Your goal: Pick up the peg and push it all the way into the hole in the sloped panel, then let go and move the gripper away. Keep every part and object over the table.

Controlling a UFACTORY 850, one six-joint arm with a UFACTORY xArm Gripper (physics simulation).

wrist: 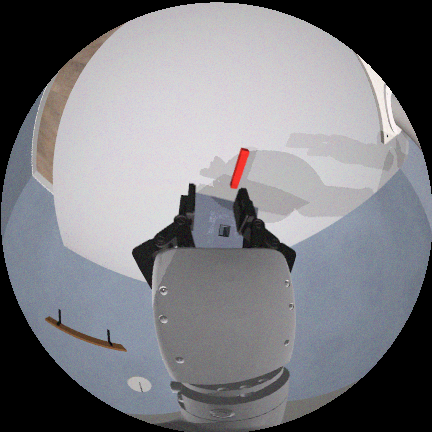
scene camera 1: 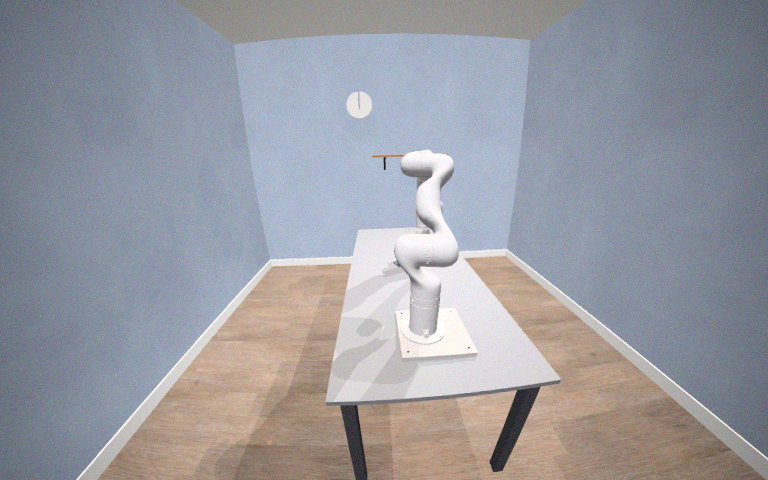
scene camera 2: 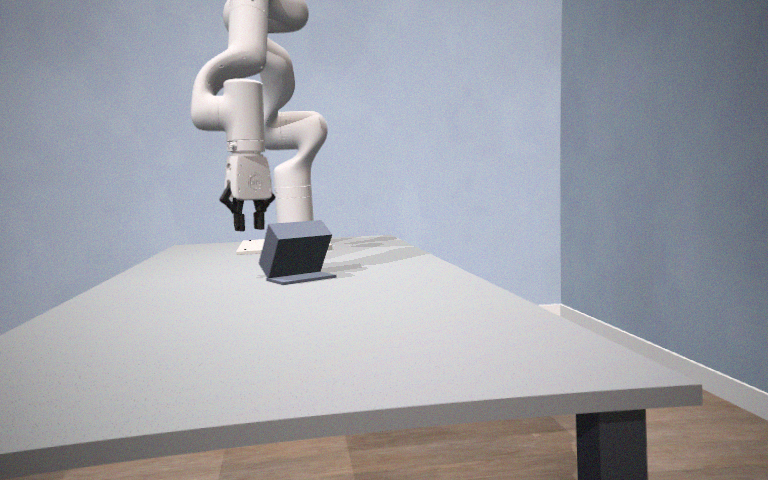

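Note:
The red peg (wrist: pixel 240 168) lies on the table in the wrist view, a little beyond the fingertips and nearer the right finger's side. It does not show in either scene view. The blue-grey sloped panel (wrist: pixel 206 234) (scene camera 2: pixel 299 228) stands on the table; its small square hole (wrist: pixel 224 230) shows between the fingers in the wrist view. Scene camera 2 sees the panel's dark back side. My gripper (wrist: pixel 215 194) (scene camera 2: pixel 249 228) is partly open, empty and pointing down, above the table beside the panel. The arm hides it in scene camera 1.
The grey table (scene camera 1: pixel 481 316) (scene camera 2: pixel 339 350) (wrist: pixel 200 75) carries the arm's white base plate (scene camera 1: pixel 455 348) (scene camera 2: pixel 246 247) beyond the panel in scene camera 2. The panel's thin foot (scene camera 2: pixel 300 278) lies flat at its bottom. A wall shelf (scene camera 1: pixel 387 156) (wrist: pixel 85 336) hangs away from the table.

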